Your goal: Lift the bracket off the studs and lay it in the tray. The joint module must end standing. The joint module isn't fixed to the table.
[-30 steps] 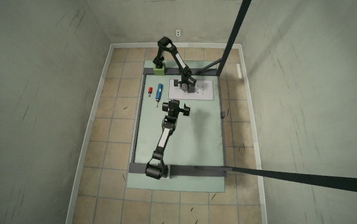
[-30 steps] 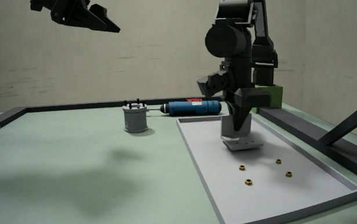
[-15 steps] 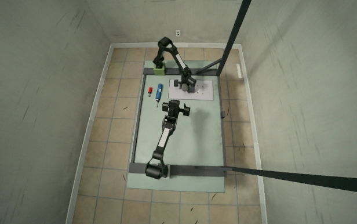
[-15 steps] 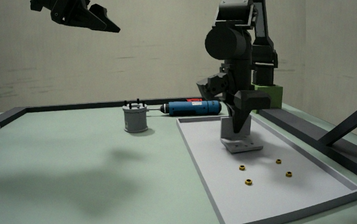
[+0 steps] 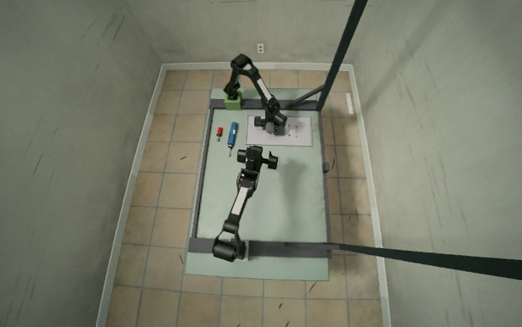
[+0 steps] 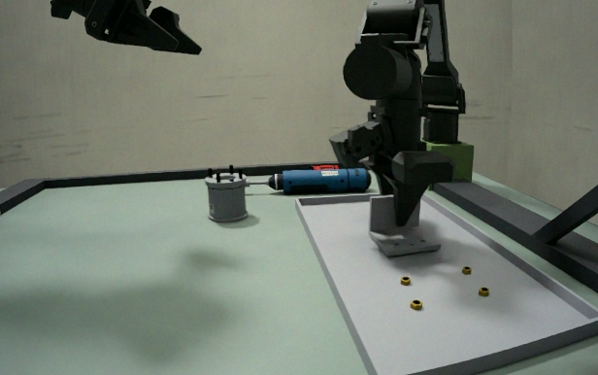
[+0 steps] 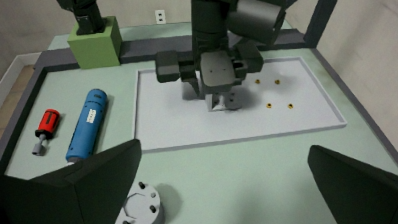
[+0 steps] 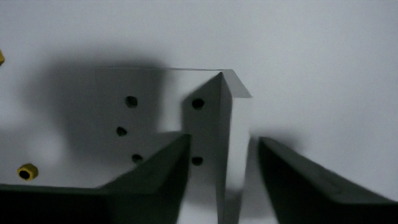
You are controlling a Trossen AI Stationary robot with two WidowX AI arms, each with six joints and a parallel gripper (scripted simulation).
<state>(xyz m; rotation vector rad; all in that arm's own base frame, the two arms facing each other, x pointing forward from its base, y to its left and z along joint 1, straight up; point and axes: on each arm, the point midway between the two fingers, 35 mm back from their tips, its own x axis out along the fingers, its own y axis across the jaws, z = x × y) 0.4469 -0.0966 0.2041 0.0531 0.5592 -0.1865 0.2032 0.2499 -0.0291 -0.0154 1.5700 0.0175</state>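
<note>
My right hand is 4 cm above the grey L-shaped bracket and 3 cm past it. Also, from my right hand: grey joint module 20 cm to the left, 15 cm ahead, 2 cm below; tray 6 cm behind, 5 cm below, 1 cm to the left; red-handled tool 33 cm ahead, 4 cm below.
</note>
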